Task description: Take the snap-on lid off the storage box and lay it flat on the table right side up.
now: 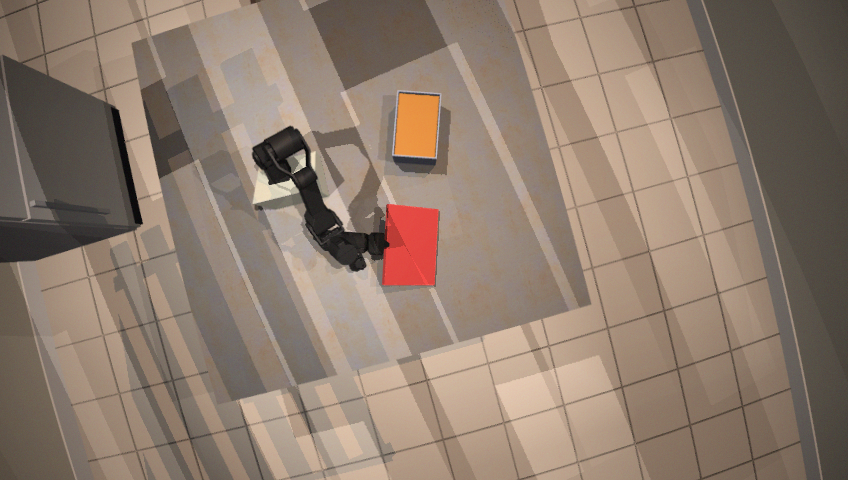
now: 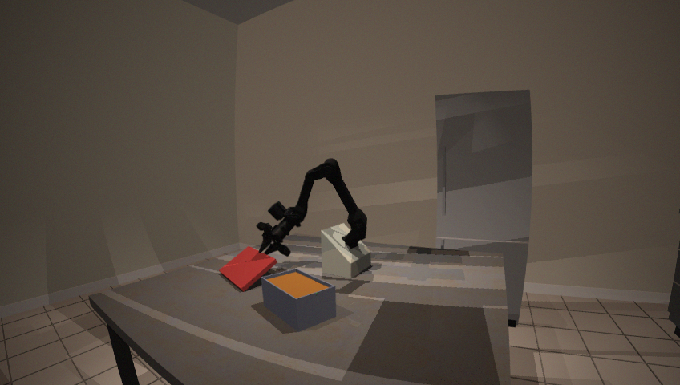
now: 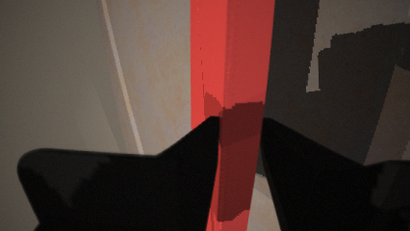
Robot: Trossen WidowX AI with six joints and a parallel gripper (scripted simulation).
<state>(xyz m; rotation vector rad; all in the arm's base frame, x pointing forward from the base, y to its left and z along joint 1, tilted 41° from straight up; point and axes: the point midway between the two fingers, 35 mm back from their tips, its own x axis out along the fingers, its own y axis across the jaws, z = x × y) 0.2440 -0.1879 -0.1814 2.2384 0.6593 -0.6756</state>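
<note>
My gripper tip is 7 cm short of the lid, 2 cm to the left of it and 4 cm above it. From my gripper tip the other things lie so: blue-grey storage box (17 cm ahead, 34 cm to the left, 4 cm below).
</note>
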